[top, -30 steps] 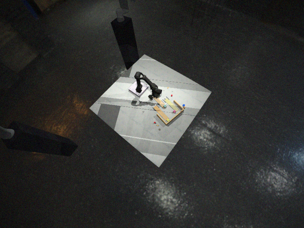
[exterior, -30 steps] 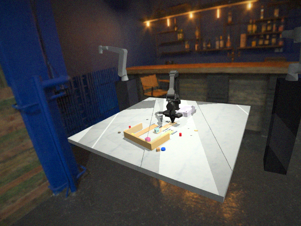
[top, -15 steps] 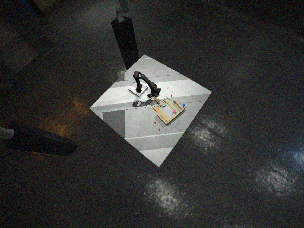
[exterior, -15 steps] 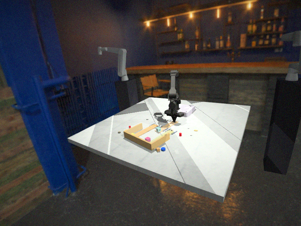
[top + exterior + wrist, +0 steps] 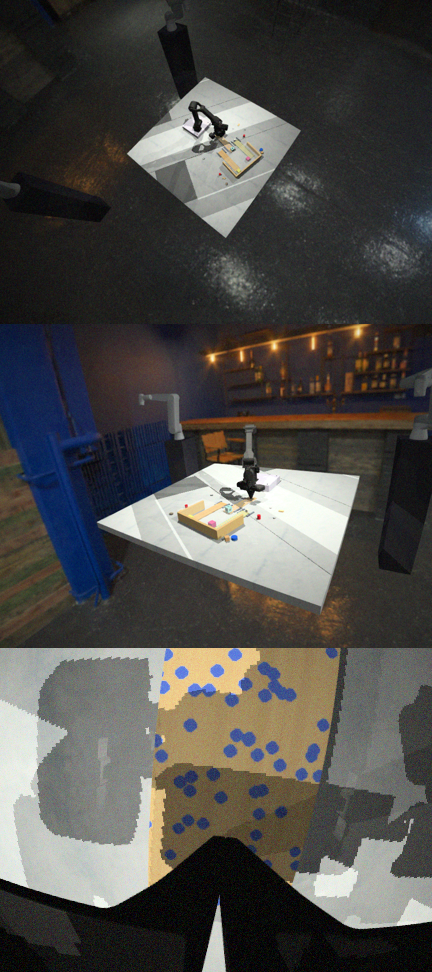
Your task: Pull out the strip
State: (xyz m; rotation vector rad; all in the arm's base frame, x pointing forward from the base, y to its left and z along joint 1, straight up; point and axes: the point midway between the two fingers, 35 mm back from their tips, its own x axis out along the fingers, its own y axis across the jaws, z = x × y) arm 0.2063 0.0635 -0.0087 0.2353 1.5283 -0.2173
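Right now my gripper tip is 200 mm short of the teal cube labelled m, 60 mm to the left of it and 20 mm below it. From my gripper tip the other things lie so: small tan block: 460 mm ahead, 60 mm to the left; blue disc: 440 mm ahead, 90 mm to the left.
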